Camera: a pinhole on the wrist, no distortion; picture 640 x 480 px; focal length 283.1 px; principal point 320.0 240.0 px. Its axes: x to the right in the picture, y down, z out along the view. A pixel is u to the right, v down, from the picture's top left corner.
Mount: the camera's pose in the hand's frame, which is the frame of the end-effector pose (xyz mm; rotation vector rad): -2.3 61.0 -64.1 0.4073 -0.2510 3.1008
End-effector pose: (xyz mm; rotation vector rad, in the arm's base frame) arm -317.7 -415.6 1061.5 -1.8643 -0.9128 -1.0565
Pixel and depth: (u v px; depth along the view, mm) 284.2 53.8 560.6
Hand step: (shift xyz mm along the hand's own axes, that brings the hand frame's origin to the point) 219.0 337.2 510.3
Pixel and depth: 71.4 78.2 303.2
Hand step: 337.0 188.4 183.9
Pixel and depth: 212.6 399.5 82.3
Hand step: 47.8 2.7 -1.0
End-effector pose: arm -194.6 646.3 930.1 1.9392 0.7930 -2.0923
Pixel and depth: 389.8 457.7 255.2
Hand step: -2.6 -174.3 164.5
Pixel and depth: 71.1 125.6 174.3
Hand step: 192.2 105.4 73.8
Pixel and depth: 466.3 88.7 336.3
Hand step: -79.6 182.2 329.5
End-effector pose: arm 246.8 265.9 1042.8 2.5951 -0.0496 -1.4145
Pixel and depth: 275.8 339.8 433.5
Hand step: 170.4 -157.5 307.8
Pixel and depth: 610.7 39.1 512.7
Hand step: -370.6 330.0 617.4
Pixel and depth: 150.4 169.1 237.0
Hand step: 197.1 84.4 134.8
